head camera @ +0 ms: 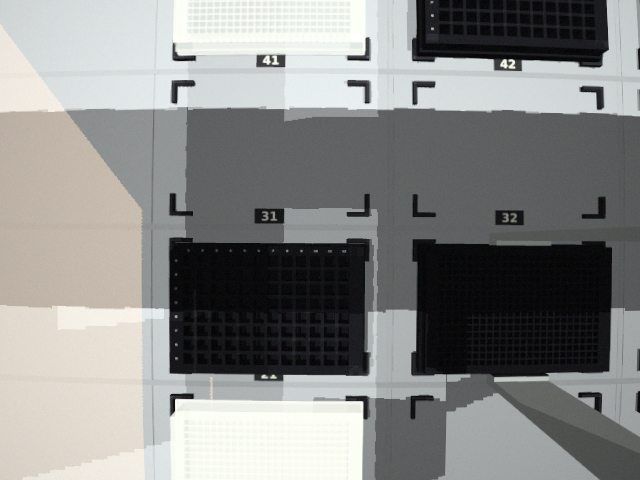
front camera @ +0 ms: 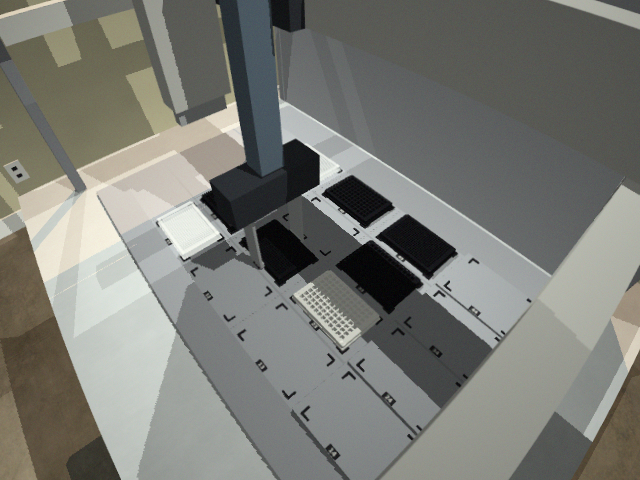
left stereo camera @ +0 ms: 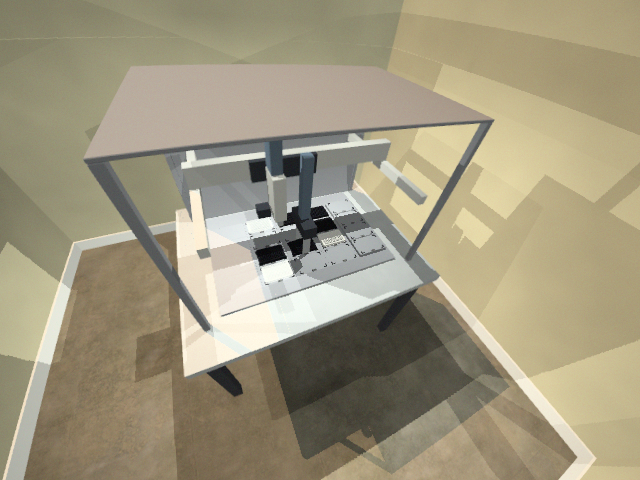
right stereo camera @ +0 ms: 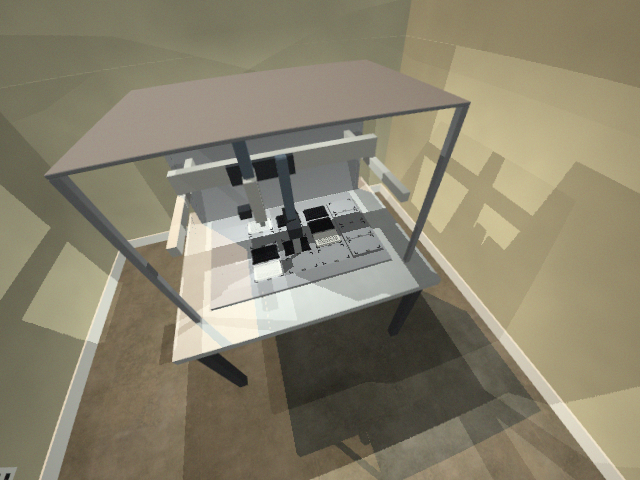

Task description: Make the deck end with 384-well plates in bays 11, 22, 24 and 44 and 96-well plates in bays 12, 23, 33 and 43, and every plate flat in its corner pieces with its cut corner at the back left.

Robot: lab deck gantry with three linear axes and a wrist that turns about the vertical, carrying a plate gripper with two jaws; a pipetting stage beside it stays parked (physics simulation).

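Pixels of known places: gripper, between the fingertips: point(head camera: 514, 308) point(front camera: 277, 249) point(left stereo camera: 302, 245) point(right stereo camera: 296, 245); robot's base, origin of its link: point(front camera: 157, 223) point(left stereo camera: 266, 284) point(right stereo camera: 255, 282).
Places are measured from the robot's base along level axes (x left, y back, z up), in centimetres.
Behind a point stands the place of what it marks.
Observation:
My gripper point(front camera: 280, 250) @[x 15.0, y -22.8, z 0.7 cm] point(head camera: 521, 310) @[x 15.0, y -22.8, z 0.7 cm] reaches down at bay 22. It is shut on a black 384-well plate point(front camera: 297, 254) @[x 16.8, y -26.8, z 1.5 cm] point(head camera: 558, 338) @[x 13.2, y -25.4, z 1.4 cm], with a jaw against its front and back long edges. The plate lies level over the corner pieces; whether it rests fully on the deck I cannot tell. A white 384-well plate point(front camera: 190, 229) @[x 4.4, y -7.8, z 1.4 cm] point(head camera: 268, 444) @[x 6.2, y -6.5, z 1.2 cm] is in bay 11. Black 96-well plates stand in bay 21 point(head camera: 268, 310) @[x 15.0, y -6.6, z 1.4 cm], bay 42 point(front camera: 358, 198) @[x 36.2, y -23.1, z 1.2 cm] point(head camera: 516, 20) @[x 34.0, y -22.7, z 1.4 cm] and bay 33 point(front camera: 379, 276) @[x 24.7, y -40.0, z 1.5 cm]. An ivory 96-well plate point(front camera: 336, 310) @[x 14.4, y -40.1, z 1.4 cm] is in bay 23. A black 384-well plate point(front camera: 417, 243) @[x 35.8, y -39.6, z 1.4 cm] is in bay 43.
A white 384-well plate point(head camera: 268, 23) @[x 33.5, y -6.4, z 1.4 cm] stands in bay 41. Bays 31 and 32 hold no plate in the head view. The parked pipetting stage point(front camera: 193, 56) point(left stereo camera: 277, 198) hangs left of the gripper column point(front camera: 255, 87) @[x 13.9, y -24.8, z 33.9 cm] point(left stereo camera: 306, 186) @[x 13.0, y -22.2, z 37.7 cm]. Shadows cross the deck.

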